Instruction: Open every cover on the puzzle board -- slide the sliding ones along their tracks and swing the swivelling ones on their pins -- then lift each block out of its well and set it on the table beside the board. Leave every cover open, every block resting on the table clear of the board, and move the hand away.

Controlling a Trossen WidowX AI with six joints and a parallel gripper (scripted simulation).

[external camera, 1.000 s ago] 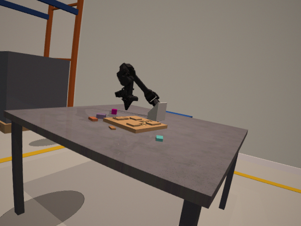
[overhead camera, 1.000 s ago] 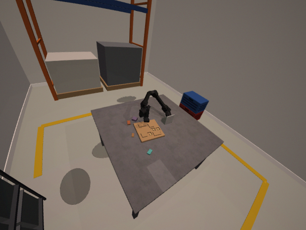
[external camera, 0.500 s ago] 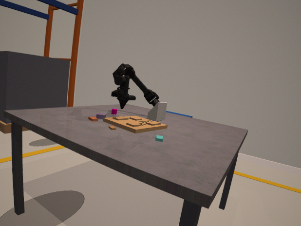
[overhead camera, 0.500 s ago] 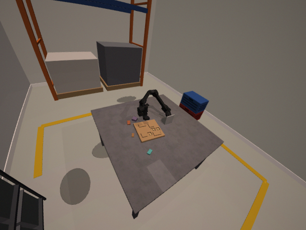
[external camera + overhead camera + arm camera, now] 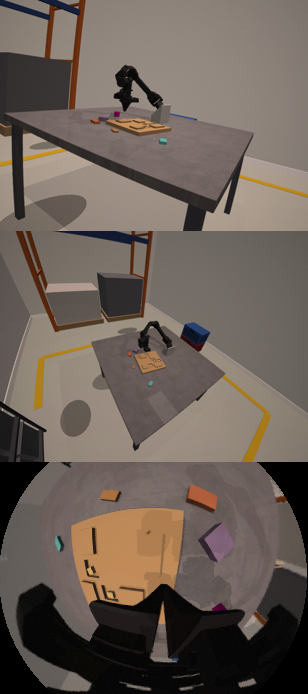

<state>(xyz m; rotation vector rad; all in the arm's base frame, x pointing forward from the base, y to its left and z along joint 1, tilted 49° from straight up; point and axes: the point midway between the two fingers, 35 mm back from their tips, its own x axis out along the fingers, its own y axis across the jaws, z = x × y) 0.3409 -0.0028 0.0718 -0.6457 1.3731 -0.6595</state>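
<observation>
My gripper tip is now 10 mm past the tan puzzle board, 130 mm to the right of it and 60 mm above it. Also, from my gripper tip: purple block: 70 mm ahead, 120 mm to the right, 70 mm below; then magenta block: 130 mm behind, 210 mm to the right, 60 mm below; then orange block: 170 mm ahead, 80 mm to the right, 70 mm below.
</observation>
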